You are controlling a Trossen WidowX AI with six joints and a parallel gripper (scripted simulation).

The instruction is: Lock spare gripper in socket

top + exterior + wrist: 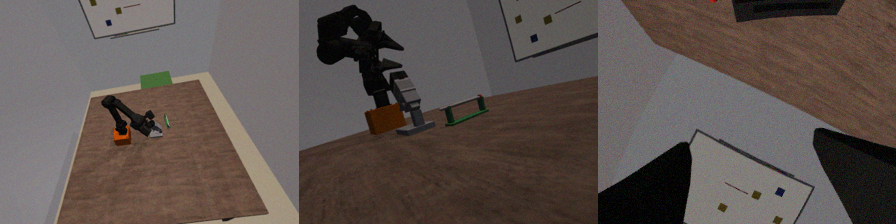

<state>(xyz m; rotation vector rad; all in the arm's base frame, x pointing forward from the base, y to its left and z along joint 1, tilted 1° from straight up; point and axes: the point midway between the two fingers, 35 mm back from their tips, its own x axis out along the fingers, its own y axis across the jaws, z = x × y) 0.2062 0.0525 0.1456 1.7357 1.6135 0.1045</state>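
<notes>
Right now the green rack is 200 mm below my gripper tip, 150 mm ahead of it and 90 mm to the left of it. The rest, counted from my gripper tip: grey mount 170 mm below, 70 mm ahead, 30 mm to the right; then spare gripper 110 mm below, 50 mm ahead, 40 mm to the right.
</notes>
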